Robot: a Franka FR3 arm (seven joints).
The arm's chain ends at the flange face. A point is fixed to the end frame.
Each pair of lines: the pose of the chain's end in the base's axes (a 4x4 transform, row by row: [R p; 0 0 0 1], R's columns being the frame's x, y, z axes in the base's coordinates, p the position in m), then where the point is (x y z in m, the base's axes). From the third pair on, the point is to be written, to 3 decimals.
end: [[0.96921 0.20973 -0.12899 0.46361], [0.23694 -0.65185 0.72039 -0.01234], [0.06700 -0.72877 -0.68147 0.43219], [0 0 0 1]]
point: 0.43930 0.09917 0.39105
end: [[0.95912 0.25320 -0.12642 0.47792], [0.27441 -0.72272 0.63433 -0.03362], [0.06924 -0.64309 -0.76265 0.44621], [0 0 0 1]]
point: 0.45182 0.07168 0.39192
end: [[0.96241 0.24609 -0.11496 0.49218], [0.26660 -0.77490 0.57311 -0.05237], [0.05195 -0.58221 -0.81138 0.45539], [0 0 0 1]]
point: 0.468 0.049 0.393
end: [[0.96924 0.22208 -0.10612 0.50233], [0.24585 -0.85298 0.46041 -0.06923], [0.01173 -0.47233 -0.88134 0.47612], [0 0 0 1]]
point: 0.480 0.023 0.400
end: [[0.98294 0.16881 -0.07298 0.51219], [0.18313 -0.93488 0.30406 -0.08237], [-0.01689 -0.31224 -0.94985 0.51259], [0 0 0 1]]
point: 0.496 -0.004 0.422
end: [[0.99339 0.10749 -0.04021 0.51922], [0.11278 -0.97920 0.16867 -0.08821], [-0.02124 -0.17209 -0.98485 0.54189], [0 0 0 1]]
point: 0.510 -0.023 0.440
